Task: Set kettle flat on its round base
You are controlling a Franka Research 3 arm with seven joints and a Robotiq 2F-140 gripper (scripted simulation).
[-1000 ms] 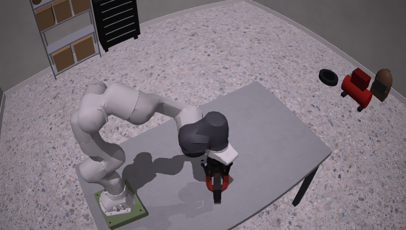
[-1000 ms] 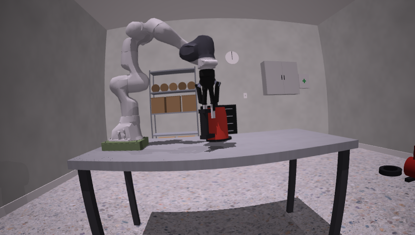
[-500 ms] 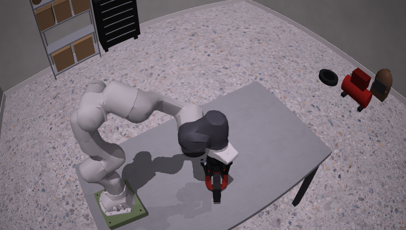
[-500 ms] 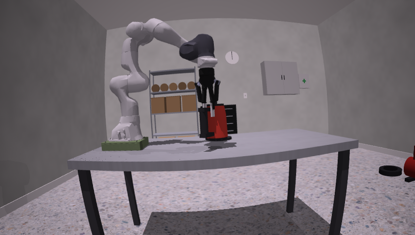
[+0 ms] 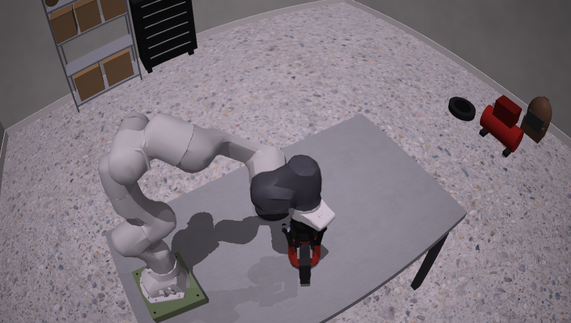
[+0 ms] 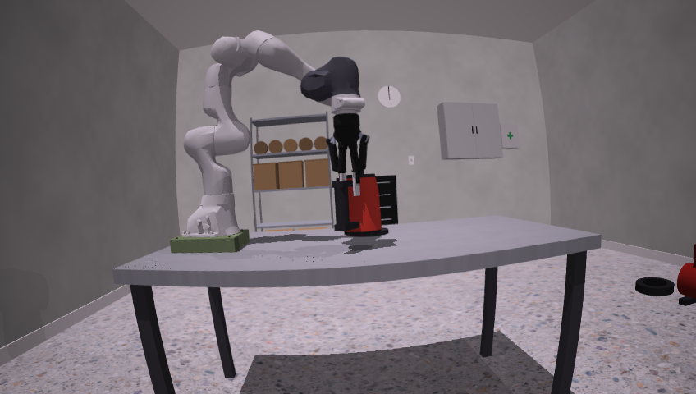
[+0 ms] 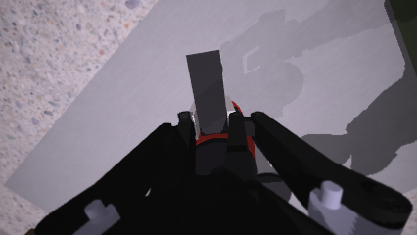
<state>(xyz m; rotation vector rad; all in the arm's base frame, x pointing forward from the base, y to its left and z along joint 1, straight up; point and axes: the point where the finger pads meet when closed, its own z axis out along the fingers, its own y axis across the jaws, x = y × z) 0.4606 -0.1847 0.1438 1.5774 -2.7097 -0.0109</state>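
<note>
The red kettle lies 5 cm below my hand, 3 cm to the left of it and 2 cm ahead of it. Also, from my hand: black round base (36 cm to the left, 18 cm below, 7 cm ahead).
</note>
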